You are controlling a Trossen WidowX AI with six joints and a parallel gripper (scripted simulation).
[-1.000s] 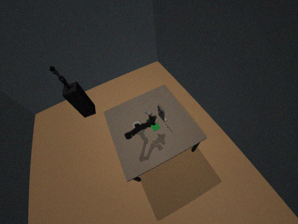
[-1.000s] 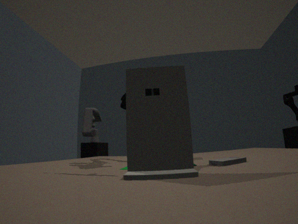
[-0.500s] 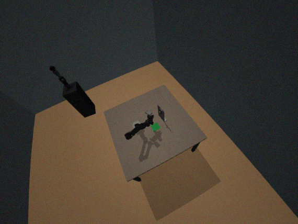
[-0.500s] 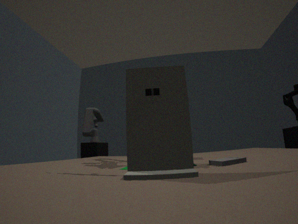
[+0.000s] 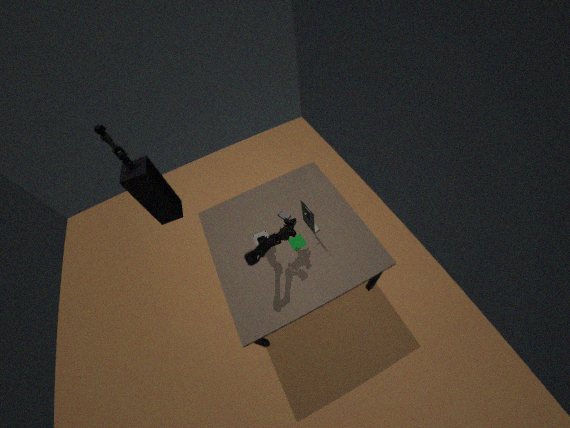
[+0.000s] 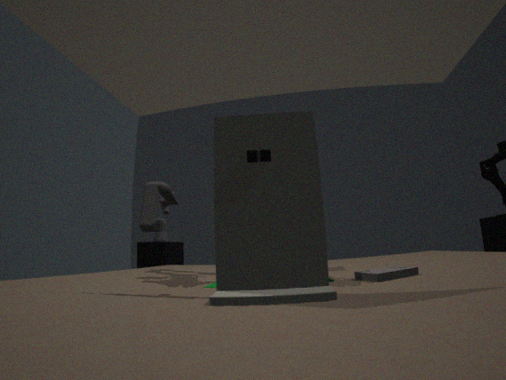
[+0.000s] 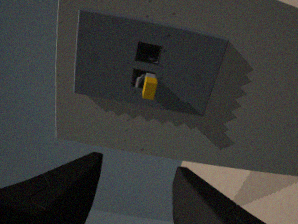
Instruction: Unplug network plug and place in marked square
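Right now my gripper tip is 100 mm short of the network plug and 20 mm to the right of it. Round my gripper tip: green marked square (40 mm behind, 80 mm to the right, 220 mm below); then upright panel (120 mm ahead, 20 mm to the left, 80 mm below); then small flat grey slab (50 mm behind, 220 mm to the left, 210 mm below).
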